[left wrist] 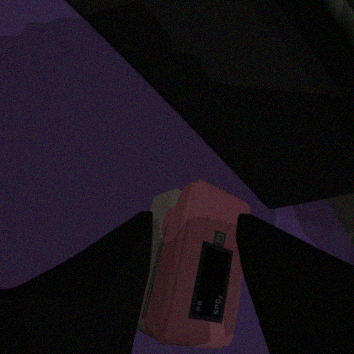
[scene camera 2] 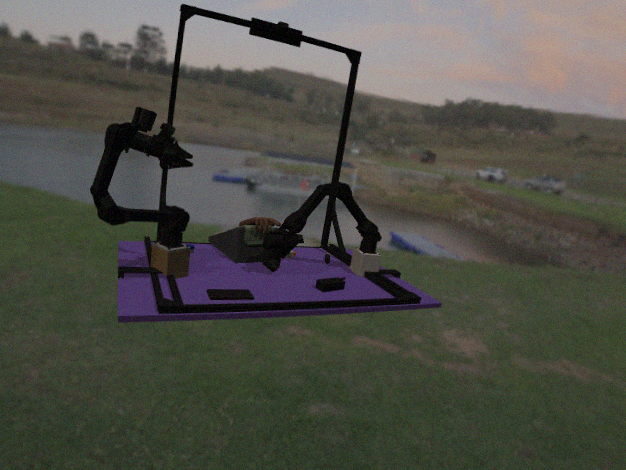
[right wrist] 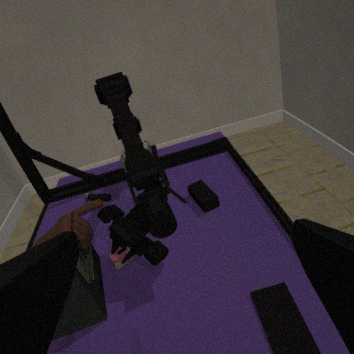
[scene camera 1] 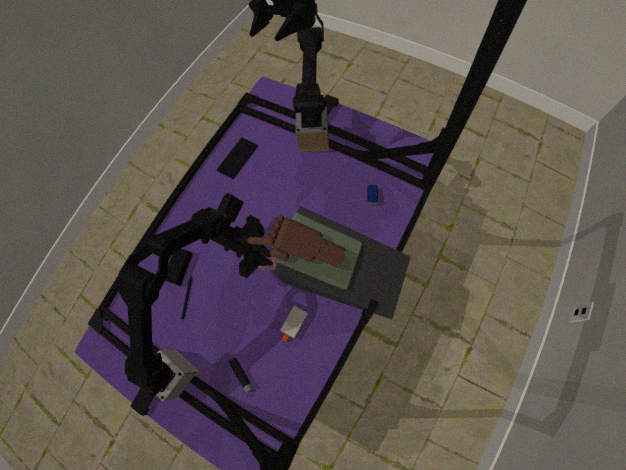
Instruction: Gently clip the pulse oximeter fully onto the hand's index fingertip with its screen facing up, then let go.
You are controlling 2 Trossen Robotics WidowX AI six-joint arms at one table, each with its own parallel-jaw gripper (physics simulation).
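Pixels of known places: left gripper, fingertip midpoint: (left wrist: 194,223) (right wrist: 117,257) (scene camera 1: 271,260); right gripper, fingertip midpoint: (scene camera 2: 192,161) (right wrist: 186,236) (scene camera 1: 262,37); left arm's base, link origin: (scene camera 2: 367,251) (scene camera 1: 160,375); right arm's base, link origin: (scene camera 2: 171,244) (scene camera 1: 311,119).
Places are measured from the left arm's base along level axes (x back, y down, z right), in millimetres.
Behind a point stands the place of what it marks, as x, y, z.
Note:
The pink pulse oximeter (left wrist: 197,267) @(-433, 73, 11) (scene camera 1: 266,266) @(-418, 75, 24) (right wrist: 119,256) @(-445, 74, 15) lies low over the purple mat (scene camera 1: 232,322) @(-226, 105, 37) with its dark screen facing up. My left gripper (left wrist: 194,223) @(-442, 79, 24) (scene camera 1: 257,261) (right wrist: 117,257) @(-442, 79, 24) (scene camera 2: 276,254) @(-442, 79, 24) has one finger against each of its long sides. The brown hand (scene camera 1: 306,240) @(-518, -77, 114) (right wrist: 75,225) @(-509, -99, 32) (scene camera 2: 262,224) @(-500, -78, 21) rests on a green pad (scene camera 1: 339,275) @(-506, -4, 222). Its index finger (scene camera 1: 254,241) (right wrist: 88,207) points left, just beyond the oximeter. My right gripper (scene camera 1: 269,23) (scene camera 2: 182,158) @(-820, -325, -217) is open and empty, raised high at the far side of the table.
A grey plate (scene camera 1: 381,280) @(-571, 55, 318) lies under the green pad. On the mat are a blue object (scene camera 1: 372,193) @(-786, 73, 149), a white bottle with an orange tip (scene camera 1: 293,322) @(-336, 77, 186), a flat black block (scene camera 1: 237,158) @(-653, 97, -307), a thin black pen (scene camera 1: 186,298) @(-191, 97, -124) and a short black cylinder (scene camera 1: 240,373) @(-131, 81, 153).

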